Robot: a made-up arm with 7 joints. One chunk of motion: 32 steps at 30 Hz.
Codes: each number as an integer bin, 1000 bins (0 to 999) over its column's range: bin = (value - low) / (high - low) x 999, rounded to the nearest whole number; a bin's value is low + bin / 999 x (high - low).
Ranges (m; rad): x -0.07..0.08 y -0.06..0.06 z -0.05..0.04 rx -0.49..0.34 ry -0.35..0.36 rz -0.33..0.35
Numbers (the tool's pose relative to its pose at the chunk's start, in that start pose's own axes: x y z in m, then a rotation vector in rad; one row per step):
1: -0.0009 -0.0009 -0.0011 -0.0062 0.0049 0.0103
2: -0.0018 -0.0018 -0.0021 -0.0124 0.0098 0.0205
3: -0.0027 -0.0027 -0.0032 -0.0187 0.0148 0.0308
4: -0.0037 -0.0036 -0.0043 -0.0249 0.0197 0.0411
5: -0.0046 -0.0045 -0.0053 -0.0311 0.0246 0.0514
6: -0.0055 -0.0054 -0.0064 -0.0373 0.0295 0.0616
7: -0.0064 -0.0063 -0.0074 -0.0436 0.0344 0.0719
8: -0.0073 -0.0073 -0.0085 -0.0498 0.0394 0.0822
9: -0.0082 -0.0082 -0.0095 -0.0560 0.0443 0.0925
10: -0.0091 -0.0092 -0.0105 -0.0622 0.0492 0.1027
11: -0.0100 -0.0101 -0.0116 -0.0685 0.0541 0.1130
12: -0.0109 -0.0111 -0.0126 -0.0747 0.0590 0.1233
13: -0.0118 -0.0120 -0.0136 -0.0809 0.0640 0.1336
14: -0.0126 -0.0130 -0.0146 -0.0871 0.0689 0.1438
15: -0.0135 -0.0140 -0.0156 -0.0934 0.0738 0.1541
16: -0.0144 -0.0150 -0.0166 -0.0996 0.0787 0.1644
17: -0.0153 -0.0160 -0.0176 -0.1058 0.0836 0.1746
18: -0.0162 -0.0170 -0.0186 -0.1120 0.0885 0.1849
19: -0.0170 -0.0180 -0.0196 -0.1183 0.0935 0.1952
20: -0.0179 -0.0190 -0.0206 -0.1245 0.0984 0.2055
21: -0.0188 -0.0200 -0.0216 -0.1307 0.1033 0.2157
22: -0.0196 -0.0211 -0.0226 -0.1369 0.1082 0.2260
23: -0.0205 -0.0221 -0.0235 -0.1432 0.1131 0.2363
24: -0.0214 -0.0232 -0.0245 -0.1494 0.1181 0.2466
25: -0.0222 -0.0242 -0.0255 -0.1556 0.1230 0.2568
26: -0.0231 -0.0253 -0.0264 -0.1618 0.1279 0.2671
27: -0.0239 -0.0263 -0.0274 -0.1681 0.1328 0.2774
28: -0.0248 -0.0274 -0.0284 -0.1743 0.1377 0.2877
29: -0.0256 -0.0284 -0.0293 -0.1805 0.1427 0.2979
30: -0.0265 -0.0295 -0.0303 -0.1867 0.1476 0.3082
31: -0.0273 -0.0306 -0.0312 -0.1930 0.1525 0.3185
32: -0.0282 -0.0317 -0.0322 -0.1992 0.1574 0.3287
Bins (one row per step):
1: 460 492 543 582 499 500
2: 454 485 532 575 506 515
3: 448 477 519 567 513 530
4: 442 470 507 560 520 545
5: 436 462 496 552 527 560
6: 430 455 484 545 534 575
7: 424 447 473 537 541 590
8: 418 439 461 530 548 606
9: 412 431 450 522 555 621
10: 406 423 438 515 562 636
11: 400 415 426 507 569 651
12: 394 407 415 500 575 666
13: 388 400 404 492 583 681
14: 382 391 393 485 589 696
15: 376 383 382 477 596 711
16: 370 375 371 470 603 726
17: 364 366 360 462 610 741
18: 358 358 349 455 617 756
19: 353 350 337 447 624 772
20: 347 341 326 440 631 787
21: 341 333 315 432 638 802
22: 336 324 304 425 645 817
23: 330 316 294 417 652 832
24: 324 306 283 410 659 847
25: 318 298 272 402 666 862
26: 312 289 262 395 672 877
27: 307 281 251 387 679 892
28: 301 271 240 380 686 907
29: 296 263 230 373 693 922
30: 290 254 219 365 700 938
31: 284 245 209 357 707 953
32: 278 236 198 350 714 968

